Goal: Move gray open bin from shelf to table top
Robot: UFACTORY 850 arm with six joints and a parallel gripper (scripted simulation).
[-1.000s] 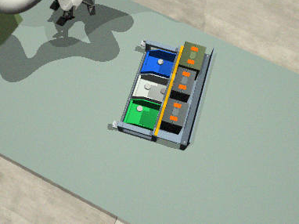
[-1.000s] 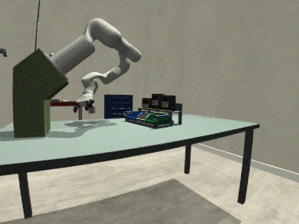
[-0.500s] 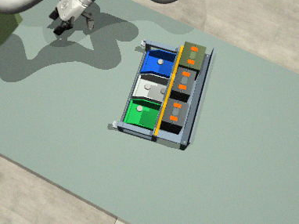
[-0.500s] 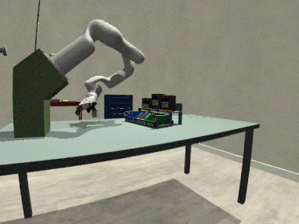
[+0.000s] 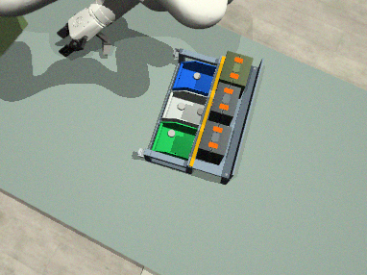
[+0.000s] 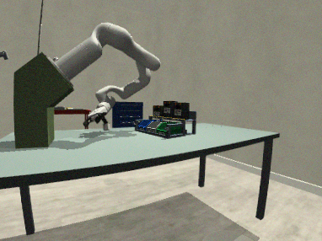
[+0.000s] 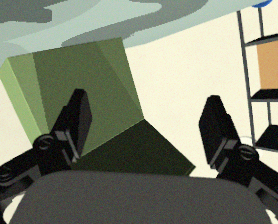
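Now: the gray open bin 47 cm ahead of my hand, 10 cm to the left of it and 5 cm below it. From my hand the other things lie so: yellow rail (51 cm ahead, 12 cm to the left, 2 cm above); blue bin (43 cm ahead, 20 cm to the left, 5 cm below); green bin (51 cm ahead, 1 cm to the right, 5 cm below).
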